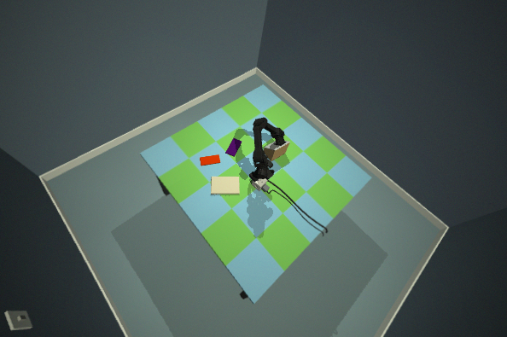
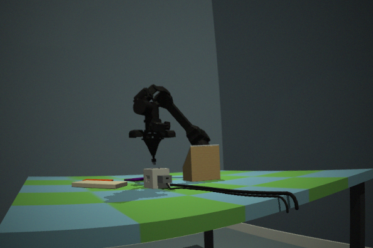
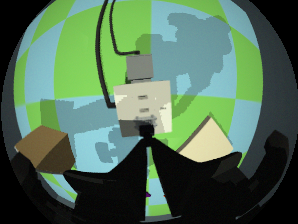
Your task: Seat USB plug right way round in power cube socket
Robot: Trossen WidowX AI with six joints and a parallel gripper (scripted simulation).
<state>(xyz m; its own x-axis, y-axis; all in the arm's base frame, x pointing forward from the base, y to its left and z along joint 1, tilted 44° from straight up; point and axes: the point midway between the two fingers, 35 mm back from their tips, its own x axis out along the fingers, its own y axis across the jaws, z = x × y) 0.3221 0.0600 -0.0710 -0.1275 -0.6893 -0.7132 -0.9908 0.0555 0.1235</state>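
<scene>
Now: the USB plug 20 mm below my gripper tip. Also, from my gripper tip: red card (150 mm ahead, 380 mm to the right, 130 mm below); then purple card (70 mm behind, 350 mm to the right, 130 mm below); then cream slab (200 mm ahead, 140 mm to the right, 120 mm below).
</scene>
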